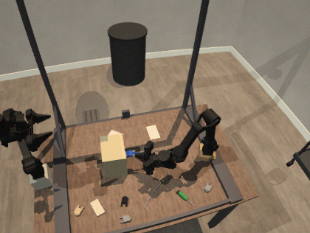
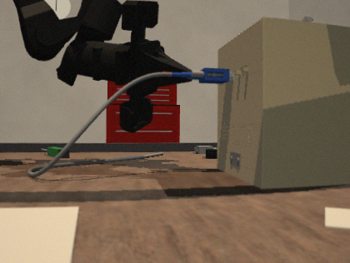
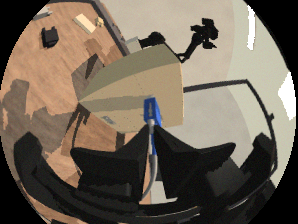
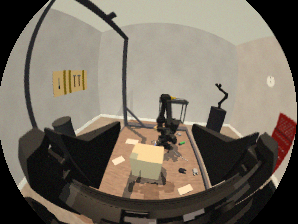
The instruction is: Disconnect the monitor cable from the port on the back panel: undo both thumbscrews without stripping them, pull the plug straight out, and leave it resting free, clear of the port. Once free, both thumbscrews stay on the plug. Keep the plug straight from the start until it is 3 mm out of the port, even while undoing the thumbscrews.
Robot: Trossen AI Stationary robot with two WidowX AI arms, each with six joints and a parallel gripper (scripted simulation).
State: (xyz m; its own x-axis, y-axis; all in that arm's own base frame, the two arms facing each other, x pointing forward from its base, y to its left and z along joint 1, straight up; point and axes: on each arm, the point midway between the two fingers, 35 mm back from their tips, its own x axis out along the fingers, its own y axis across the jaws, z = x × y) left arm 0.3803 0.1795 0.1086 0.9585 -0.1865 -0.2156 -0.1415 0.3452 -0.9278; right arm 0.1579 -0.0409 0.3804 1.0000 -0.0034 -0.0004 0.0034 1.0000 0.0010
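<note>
The blue plug is 30 mm behind my left hand, 50 mm to the right of it and 10 mm below it. From my left hand the other things lie so: back panel: 60 mm behind, 80 mm to the right, 40 mm below; then beige box: 60 mm behind, 140 mm to the right, 50 mm below.
</note>
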